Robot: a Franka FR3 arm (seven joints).
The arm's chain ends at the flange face. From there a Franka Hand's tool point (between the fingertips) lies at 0.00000 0.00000 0.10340 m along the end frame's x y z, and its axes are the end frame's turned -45 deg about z.
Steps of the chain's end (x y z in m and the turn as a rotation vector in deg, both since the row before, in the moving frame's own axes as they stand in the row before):
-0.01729, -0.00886, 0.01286, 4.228, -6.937, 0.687
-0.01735, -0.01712, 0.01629, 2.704, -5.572, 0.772
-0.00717, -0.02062, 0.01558, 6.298, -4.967, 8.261
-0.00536, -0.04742, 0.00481, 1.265, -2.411, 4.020
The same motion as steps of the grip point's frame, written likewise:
-0.00932, -0.03271, 0.01182, 7.895, -1.916, 0.687
-0.00374, -0.03494, 0.01569, 5.852, -2.028, 0.772
0.01223, -0.03381, 0.01457, 7.966, 0.941, 8.261
0.02844, -0.04206, 0.00469, 2.599, -0.810, 4.020

